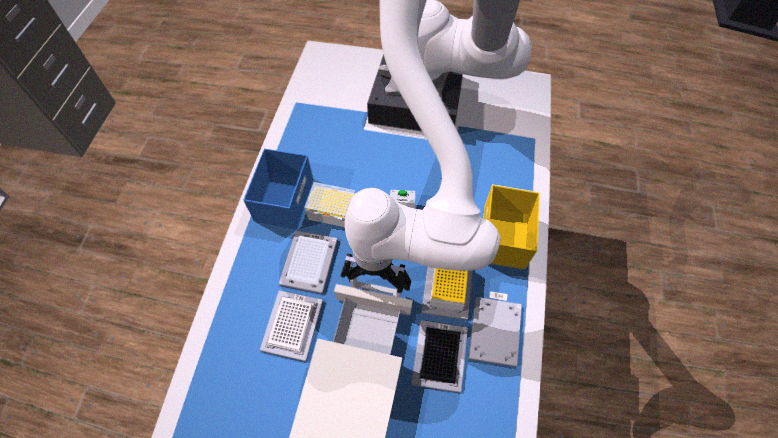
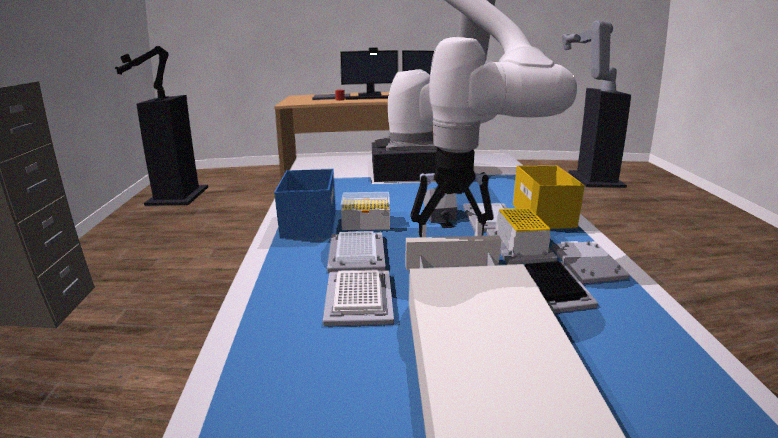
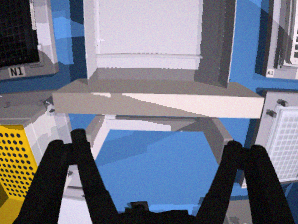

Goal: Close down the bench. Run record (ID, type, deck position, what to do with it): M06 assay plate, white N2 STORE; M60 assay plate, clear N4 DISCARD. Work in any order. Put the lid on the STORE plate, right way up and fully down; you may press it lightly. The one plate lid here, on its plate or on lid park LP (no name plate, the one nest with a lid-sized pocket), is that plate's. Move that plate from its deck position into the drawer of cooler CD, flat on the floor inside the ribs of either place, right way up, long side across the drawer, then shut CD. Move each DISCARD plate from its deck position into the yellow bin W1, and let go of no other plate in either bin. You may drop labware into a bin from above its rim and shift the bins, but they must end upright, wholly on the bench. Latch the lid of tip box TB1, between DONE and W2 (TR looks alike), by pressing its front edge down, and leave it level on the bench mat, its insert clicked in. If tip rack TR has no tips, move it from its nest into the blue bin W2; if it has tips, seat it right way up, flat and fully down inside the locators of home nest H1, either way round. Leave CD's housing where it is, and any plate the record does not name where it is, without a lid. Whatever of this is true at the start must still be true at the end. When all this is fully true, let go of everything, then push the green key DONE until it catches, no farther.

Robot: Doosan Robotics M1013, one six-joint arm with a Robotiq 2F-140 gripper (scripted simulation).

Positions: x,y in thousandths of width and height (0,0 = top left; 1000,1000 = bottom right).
Scene:
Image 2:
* my gripper: 579,572
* clear assay plate: 454,565
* tip rack TR: 670,526
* black plate: 711,640
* cooler CD: 628,796
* white plate M06: 460,668

